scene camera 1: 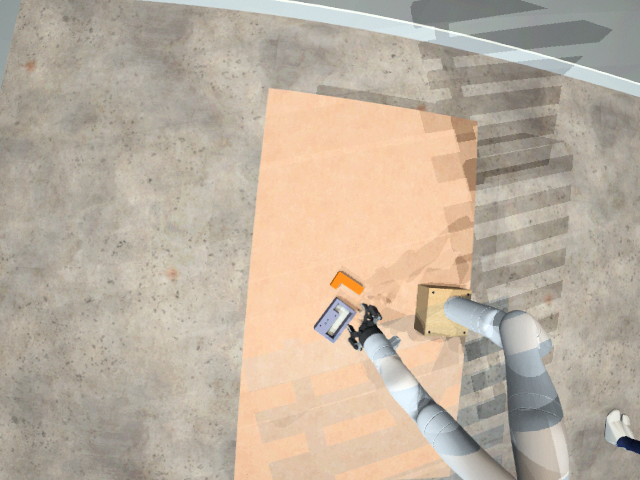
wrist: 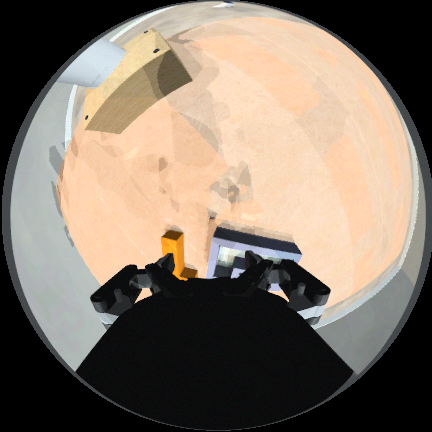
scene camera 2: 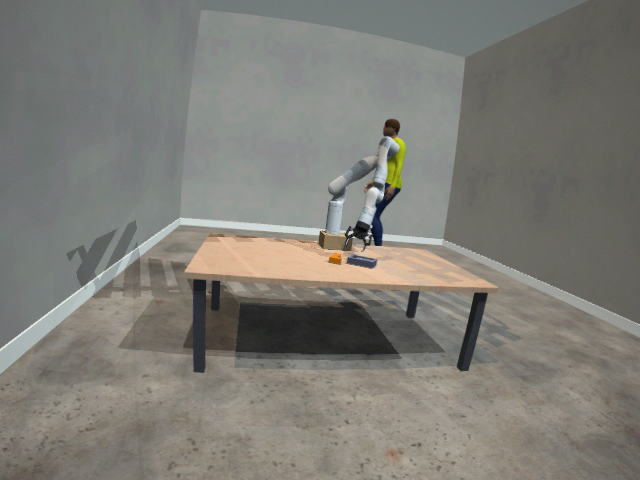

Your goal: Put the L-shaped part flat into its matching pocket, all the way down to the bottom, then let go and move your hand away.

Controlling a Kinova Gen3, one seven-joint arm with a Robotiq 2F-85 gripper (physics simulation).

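Frame: origin at the arm's base, x down, y left, z ahead, level; metres.
Where they show: gripper, fingertip midpoint: [scene camera 1: 355, 314] [wrist: 209, 259] [scene camera 2: 353, 248]; arm's base, origin of the base link: [scene camera 1: 454, 308] [scene camera 2: 332, 233].
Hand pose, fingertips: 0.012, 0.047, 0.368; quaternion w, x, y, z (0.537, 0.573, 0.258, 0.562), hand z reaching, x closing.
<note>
Each offset is from my fingertips to the centre of the thing, as dx, dy, dz. "spot": to the spot under its first point. Level surfaces: height alone.
The orange L-shaped part @(+0.057, -0.089, +0.029) [scene camera 1: 349, 282] [scene camera 2: 334, 259] [wrist: 173, 250] lies flat on the table, beside the lavender block and apart from it. The block @(+0.053, +0.036, +0.063) [scene camera 1: 324, 321] [scene camera 2: 361, 264] [wrist: 257, 241] has an L-shaped pocket @(spot: +0.067, +0.027, +0.048) [scene camera 1: 338, 316] that is empty, with its pale floor showing in scene camera 1. My gripper [scene camera 1: 356, 317] [scene camera 2: 355, 248] [wrist: 209, 259] is open with nothing between its fingers. It is raised above the table, on the robot-base side of the block. In the wrist view the fingers and the gripper body hide the near portions of the part and the block.
The wooden base box [scene camera 1: 433, 310] [scene camera 2: 336, 241] [wrist: 135, 90] carries the arm at the table's edge. The table @(dx +0.072) [scene camera 1: 310, 180] [scene camera 2: 258, 263] bears striped shadows. A person [scene camera 2: 397, 165] stands behind the arm.
</note>
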